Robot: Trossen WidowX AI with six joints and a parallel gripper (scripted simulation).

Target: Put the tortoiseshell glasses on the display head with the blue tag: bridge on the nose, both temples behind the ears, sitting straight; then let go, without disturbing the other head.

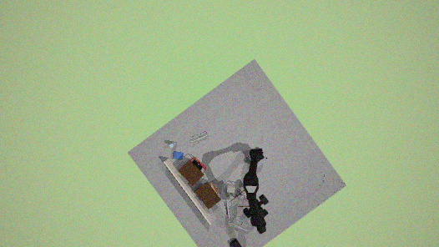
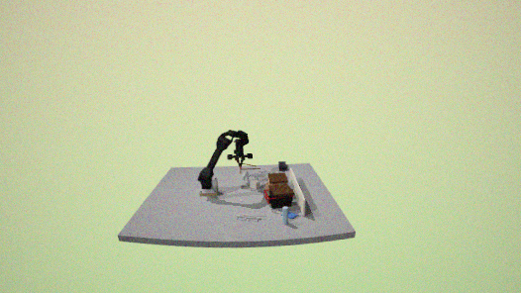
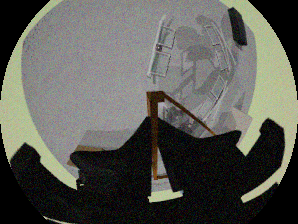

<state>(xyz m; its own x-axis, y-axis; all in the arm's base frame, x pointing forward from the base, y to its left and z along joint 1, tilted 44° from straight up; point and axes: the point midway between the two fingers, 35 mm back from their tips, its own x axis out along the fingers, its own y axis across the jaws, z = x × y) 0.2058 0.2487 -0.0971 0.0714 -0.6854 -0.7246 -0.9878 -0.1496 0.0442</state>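
Right now my gripper tip is 13 cm to the left of the white block, 11 cm short of it and 9 cm above it. Also, from my gripper tip: black box: 34 cm to the left, 32 cm ahead, 10 cm below; white panel: 40 cm ahead, 30 cm to the right, 6 cm below; display head: 25 cm ahead, 21 cm to the right, 6 cm below.
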